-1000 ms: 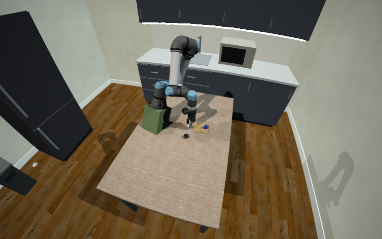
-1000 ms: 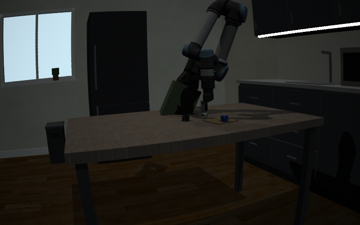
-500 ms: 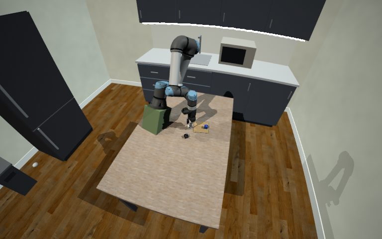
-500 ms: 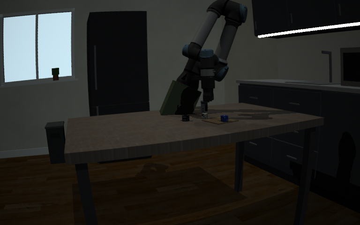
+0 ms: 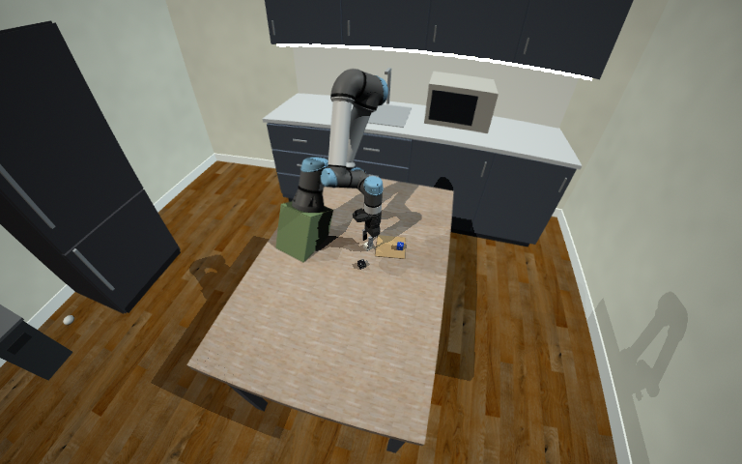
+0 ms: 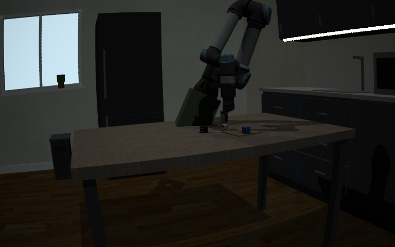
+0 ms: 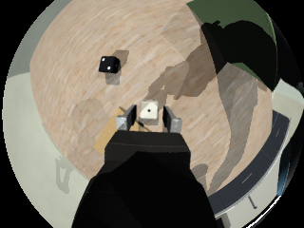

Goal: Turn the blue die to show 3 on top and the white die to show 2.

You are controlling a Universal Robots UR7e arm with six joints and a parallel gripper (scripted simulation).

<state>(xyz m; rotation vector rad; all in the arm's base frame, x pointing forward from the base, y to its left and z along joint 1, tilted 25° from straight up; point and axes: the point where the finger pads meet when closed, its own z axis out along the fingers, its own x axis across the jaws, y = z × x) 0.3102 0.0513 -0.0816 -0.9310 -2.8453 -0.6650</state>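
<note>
The white die is 40 mm below my hand. From my hand the other things lie so: black die: 110 mm to the right, 40 mm below, 20 mm ahead; blue die: 150 mm ahead, 60 mm to the left, 40 mm below; tan mat: 100 mm ahead, 50 mm to the left, 50 mm below.
</note>
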